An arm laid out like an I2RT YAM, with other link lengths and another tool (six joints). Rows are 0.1 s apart.
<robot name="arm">
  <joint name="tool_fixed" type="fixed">
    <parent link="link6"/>
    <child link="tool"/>
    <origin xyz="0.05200 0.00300 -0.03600" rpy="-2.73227 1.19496 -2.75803"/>
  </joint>
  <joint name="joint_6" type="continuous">
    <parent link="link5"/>
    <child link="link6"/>
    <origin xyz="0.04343 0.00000 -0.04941"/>
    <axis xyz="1 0 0"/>
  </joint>
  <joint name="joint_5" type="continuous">
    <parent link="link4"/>
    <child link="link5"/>
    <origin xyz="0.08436 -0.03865 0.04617"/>
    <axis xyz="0 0 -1"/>
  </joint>
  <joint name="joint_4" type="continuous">
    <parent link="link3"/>
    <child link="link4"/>
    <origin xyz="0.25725 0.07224 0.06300"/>
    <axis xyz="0 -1 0"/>
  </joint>
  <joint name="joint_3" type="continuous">
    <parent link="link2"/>
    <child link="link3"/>
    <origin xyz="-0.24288 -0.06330 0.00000"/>
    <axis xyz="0 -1 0"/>
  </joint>
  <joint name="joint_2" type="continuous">
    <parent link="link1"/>
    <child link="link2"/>
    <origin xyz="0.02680 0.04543 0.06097"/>
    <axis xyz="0 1 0"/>
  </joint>
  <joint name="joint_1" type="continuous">
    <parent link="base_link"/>
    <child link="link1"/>
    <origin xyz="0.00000 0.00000 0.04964"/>
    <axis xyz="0 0 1"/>
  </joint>
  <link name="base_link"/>
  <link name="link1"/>
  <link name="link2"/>
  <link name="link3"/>
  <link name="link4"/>
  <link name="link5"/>
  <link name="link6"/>
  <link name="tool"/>
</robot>
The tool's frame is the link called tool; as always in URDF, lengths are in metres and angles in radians. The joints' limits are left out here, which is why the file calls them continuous.
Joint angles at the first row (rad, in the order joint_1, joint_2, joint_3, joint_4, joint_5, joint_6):
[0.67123, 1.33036, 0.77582, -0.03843, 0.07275, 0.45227]
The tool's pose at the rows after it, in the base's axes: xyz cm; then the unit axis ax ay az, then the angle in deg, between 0 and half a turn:
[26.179 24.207 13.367 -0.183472 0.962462 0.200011 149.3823]
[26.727 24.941 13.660 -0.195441 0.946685 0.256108 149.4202]
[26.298 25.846 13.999 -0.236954 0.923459 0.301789 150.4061]
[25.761 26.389 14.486 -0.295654 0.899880 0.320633 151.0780]
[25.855 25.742 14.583 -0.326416 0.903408 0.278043 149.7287]
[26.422 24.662 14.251 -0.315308 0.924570 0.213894 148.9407]
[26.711 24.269 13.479 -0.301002 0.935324 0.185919 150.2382]
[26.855 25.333 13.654 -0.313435 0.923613 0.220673 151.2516]
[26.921 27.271 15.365 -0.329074 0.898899 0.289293 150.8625]
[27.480 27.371 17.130 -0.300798 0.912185 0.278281 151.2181]
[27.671 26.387 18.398 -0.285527 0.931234 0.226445 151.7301]
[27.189 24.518 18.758 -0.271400 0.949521 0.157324 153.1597]
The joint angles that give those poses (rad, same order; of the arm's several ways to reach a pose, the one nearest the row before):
[0.64995, 1.34709, 0.77371, -0.00794, 0.00495, 0.47216]
[0.62509, 1.37186, 0.76744, 0.07847, -0.10805, 0.50209]
[0.62137, 1.38458, 0.76261, 0.13316, -0.23394, 0.49535]
[0.62149, 1.38935, 0.77635, 0.13515, -0.34286, 0.43169]
[0.62126, 1.37253, 0.79421, 0.06871, -0.31372, 0.32562]
[0.62127, 1.36605, 0.81432, -0.00831, -0.20001, 0.26453]
[0.62161, 1.38798, 0.82728, -0.04350, -0.14755, 0.25918]
[0.62285, 1.42273, 0.85046, -0.01786, -0.21995, 0.28114]
[0.63221, 1.44676, 0.88715, 0.04644, -0.33166, 0.34321]
[0.63507, 1.44341, 0.96334, -0.04803, -0.27806, 0.37650]
[0.63594, 1.42564, 1.03595, -0.19924, -0.18548, 0.34128]
[0.63506, 1.39256, 1.06931, -0.34966, -0.07486, 0.29292]

